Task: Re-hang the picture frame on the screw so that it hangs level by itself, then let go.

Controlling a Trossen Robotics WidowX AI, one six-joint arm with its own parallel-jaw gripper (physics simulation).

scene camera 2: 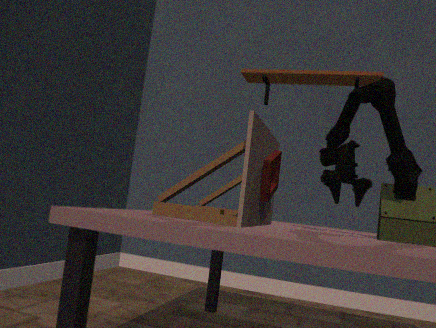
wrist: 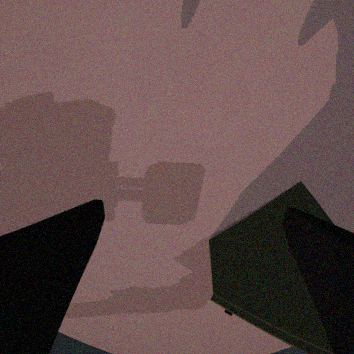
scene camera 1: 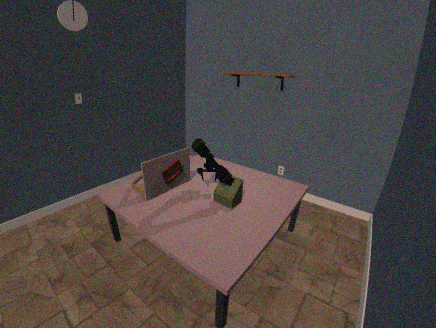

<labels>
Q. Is my gripper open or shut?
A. Open.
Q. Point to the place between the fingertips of my gripper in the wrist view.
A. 195, 213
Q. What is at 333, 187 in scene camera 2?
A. My gripper.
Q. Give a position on a board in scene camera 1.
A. At 154, 185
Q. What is my gripper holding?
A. Nothing.
</labels>
